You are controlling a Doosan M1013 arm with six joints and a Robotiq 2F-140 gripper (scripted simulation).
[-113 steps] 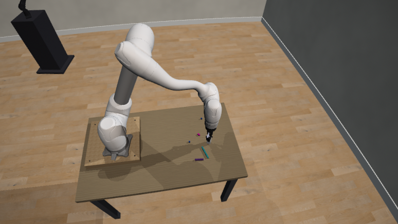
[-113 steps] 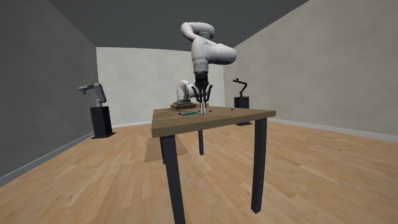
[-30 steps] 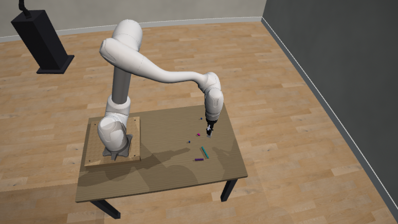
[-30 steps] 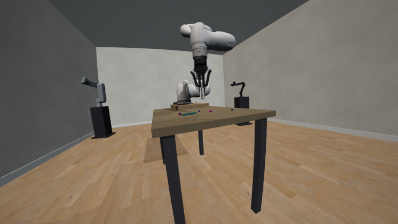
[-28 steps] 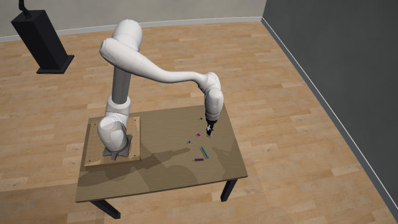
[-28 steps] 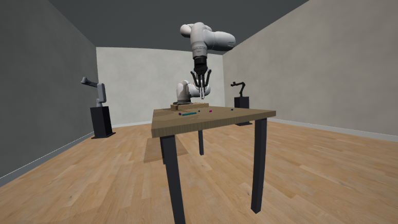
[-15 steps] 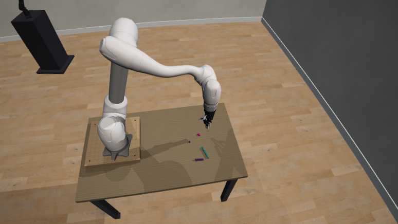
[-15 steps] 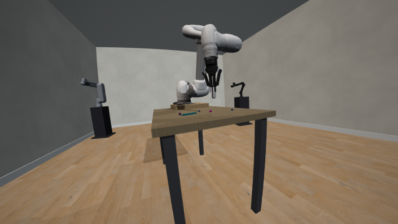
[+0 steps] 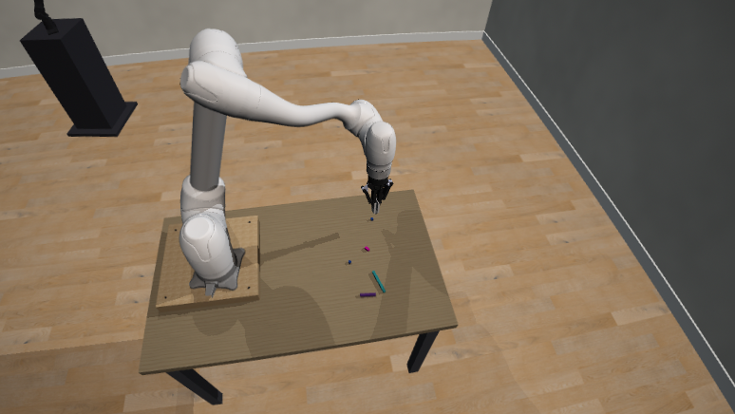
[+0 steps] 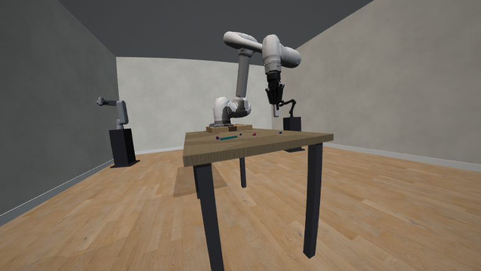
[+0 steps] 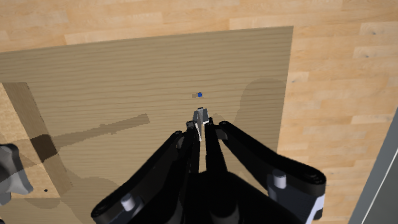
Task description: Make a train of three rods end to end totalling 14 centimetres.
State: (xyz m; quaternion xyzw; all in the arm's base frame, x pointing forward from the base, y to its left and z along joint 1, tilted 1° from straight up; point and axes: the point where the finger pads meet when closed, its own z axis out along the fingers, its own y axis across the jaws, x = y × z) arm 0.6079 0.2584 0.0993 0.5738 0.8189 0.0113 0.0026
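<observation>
Now: the magenta rod 13 cm to the right of my hand, 13 cm below it and 3 cm behind it. Also, from my hand: purple rod 33 cm to the right, 13 cm below, 3 cm behind; turquoise rod 28 cm to the right, 13 cm below, 2 cm ahead; grey rod 3 cm below.
</observation>
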